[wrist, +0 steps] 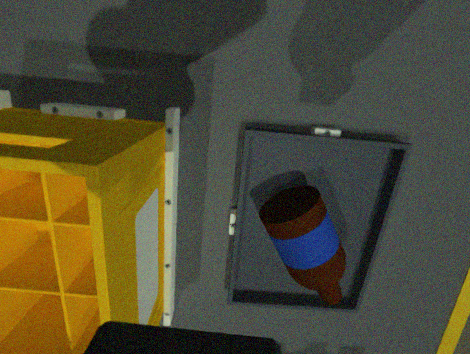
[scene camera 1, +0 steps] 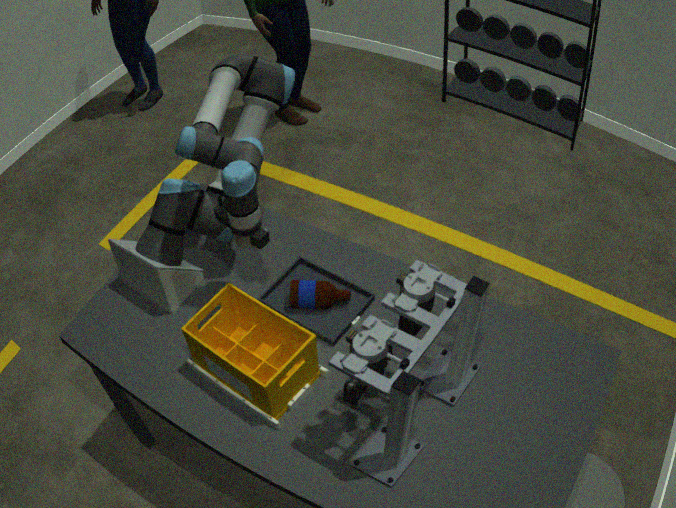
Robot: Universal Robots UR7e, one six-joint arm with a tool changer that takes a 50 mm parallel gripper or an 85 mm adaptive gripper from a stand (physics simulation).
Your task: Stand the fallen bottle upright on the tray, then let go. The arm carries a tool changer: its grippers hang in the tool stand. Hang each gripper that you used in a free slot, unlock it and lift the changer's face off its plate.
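Places are measured from the arm's base along level axes (x back, y left, z down), in millimetres.
Where they show: arm's base at its link origin: (scene camera 1: 157, 256).
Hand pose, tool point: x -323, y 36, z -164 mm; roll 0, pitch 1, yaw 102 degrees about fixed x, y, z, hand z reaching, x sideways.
Observation:
Each offset is from my tool point to the top centre of the thing. "*": to the spot under its first point.
The fallen brown bottle {dx -130, dy +98, dz +205 mm} (scene camera 1: 319, 294) (wrist: 307, 245) with a blue label lies on its side on the dark tray (scene camera 1: 330, 326) (wrist: 360, 172), its neck near one corner of the tray in the wrist view. The arm's tool end (scene camera 1: 260, 237) carries no gripper and is up behind the tray, apart from the bottle. Two round tool plates {* dx -432, dy -25, dz -64 mm} (scene camera 1: 418, 285) {* dx -402, dy -205, dz -64 mm} (scene camera 1: 369, 345) sit in the slots of the tool stand (scene camera 1: 477, 327). Dark gripper parts show below the nearer slot; the fingertips are too hidden to tell if they are open or shut.
A yellow divided crate {dx -79, dy -179, dz +109 mm} (scene camera 1: 299, 376) (wrist: 97, 240) stands beside the tray, between pale rails {dx -97, dy -81, dz +254 mm} (wrist: 170, 210). The tool stand rises on two posts at the tray's other side. A dark part (wrist: 185, 340) crosses the bottom of the wrist view. Two people stand behind the arm.

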